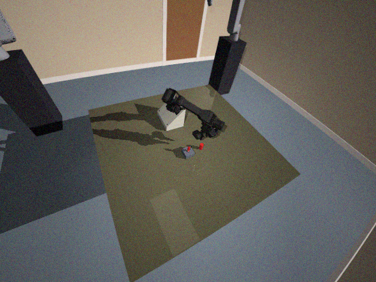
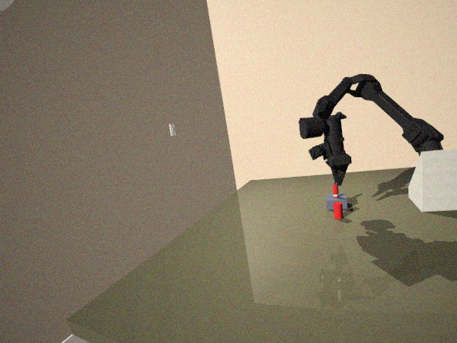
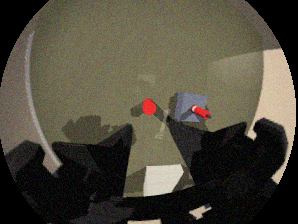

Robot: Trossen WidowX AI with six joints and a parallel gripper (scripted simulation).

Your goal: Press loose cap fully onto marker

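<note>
Right now my gripper tip is 90 mm above the red cap. Round my gripper tip: grey holder block (10 mm ahead, 120 mm to the right, 100 mm below).
</note>
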